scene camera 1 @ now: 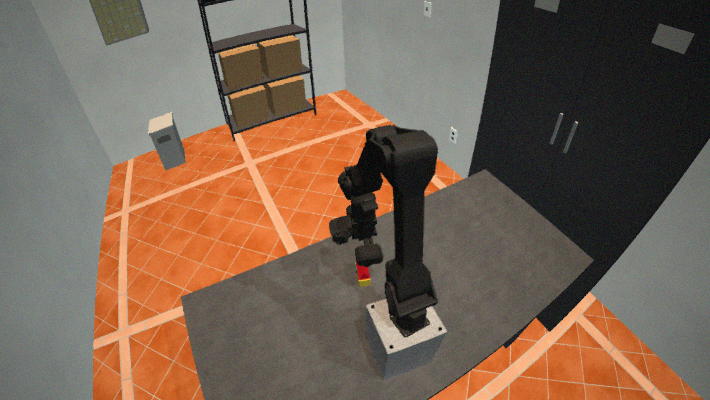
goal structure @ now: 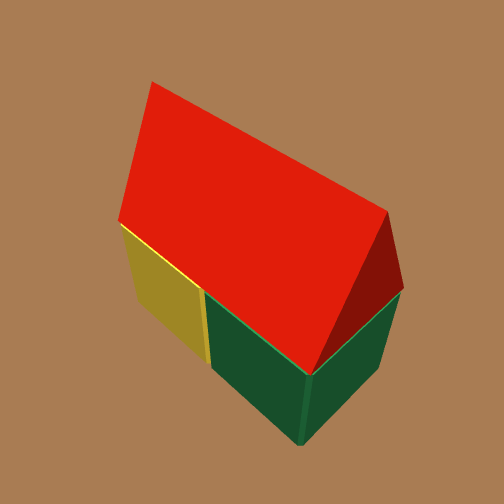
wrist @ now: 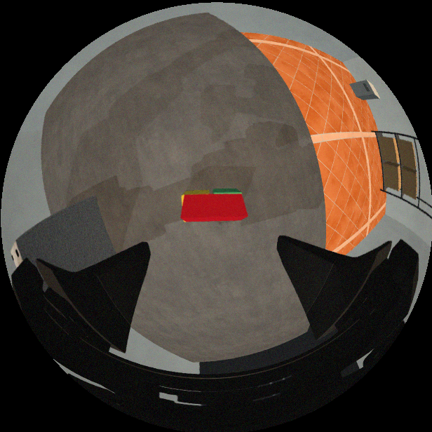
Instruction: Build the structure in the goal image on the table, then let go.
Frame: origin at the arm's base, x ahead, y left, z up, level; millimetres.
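Seen in the pictures: arm's base, origin of the base link: (scene camera 1: 409, 320).
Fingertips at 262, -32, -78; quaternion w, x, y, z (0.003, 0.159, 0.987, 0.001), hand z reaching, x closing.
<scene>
Pixels of each thing's top centre, then the offset from my fingertips to it, as dx, dy, dz. Level surfaces: height alone.
- long red block, middle of its top: (scene camera 1: 362, 263) +4, +1, -52
- yellow block, middle of its top: (scene camera 1: 363, 275) -15, +8, -85
- green block, middle of its top: (scene camera 1: 361, 265) +21, -3, -85
- grey table, its level: dz -118
A long red block (scene camera 1: 363, 272) (wrist: 214, 208) lies across the tops of a yellow block (scene camera 1: 365, 283) (wrist: 196, 192) and a green block (scene camera 1: 356, 270) (wrist: 227, 191). The yellow and green blocks stand side by side with a small gap, mostly hidden under the red one in the wrist view. The stack is on the grey table (scene camera 1: 280, 325) (wrist: 220, 300). My gripper (scene camera 1: 355, 242) (wrist: 213, 246) is open and empty, above the stack, with its fingers apart from the blocks. In the scene view a finger partly covers the far end of the stack.
My arm's base stands on a grey pedestal (scene camera 1: 407, 357) (wrist: 65, 232), close to the stack. The table's far edge lies beyond the gripper, with orange tiled floor (scene camera 1: 200, 240) (wrist: 347, 180) past it. A black cabinet (scene camera 1: 530, 165) stands past the table's right end.
</scene>
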